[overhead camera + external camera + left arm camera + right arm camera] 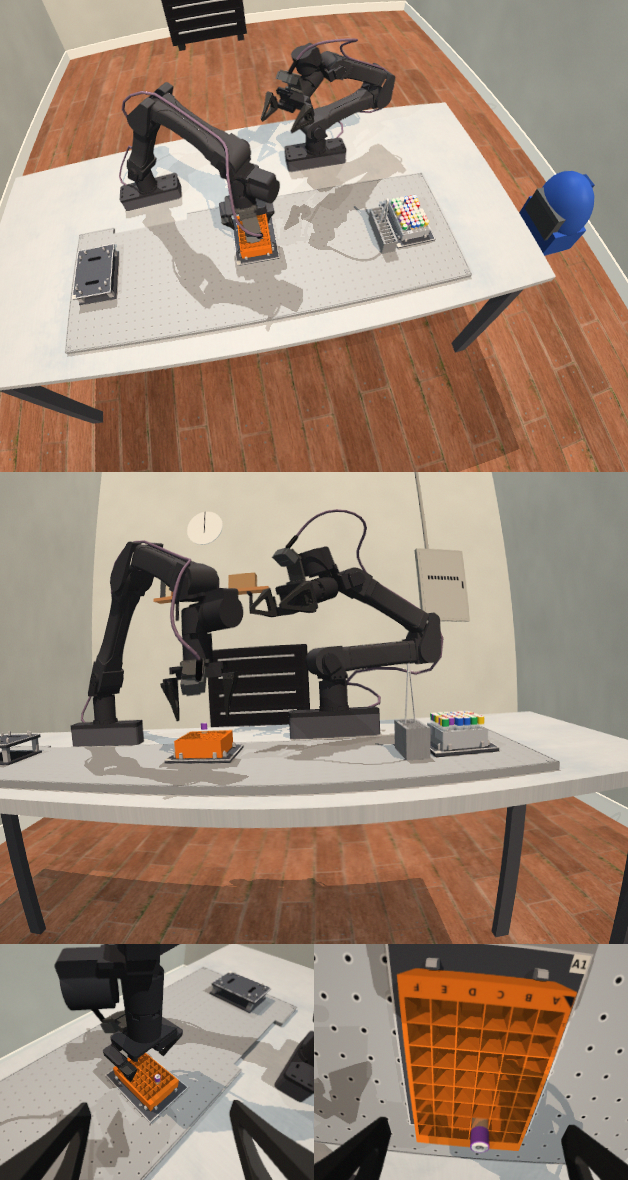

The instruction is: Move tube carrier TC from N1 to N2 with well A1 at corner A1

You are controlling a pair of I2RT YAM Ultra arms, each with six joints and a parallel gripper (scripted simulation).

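The orange tube carrier TC is 50 mm below my right hand. The rest, counted from my right hand: purple-capped vial (40 mm below, 30 mm behind); transfer nest N1 (70 mm below); grey holder H1 (360 mm to the left, 90 mm ahead, 60 mm below).
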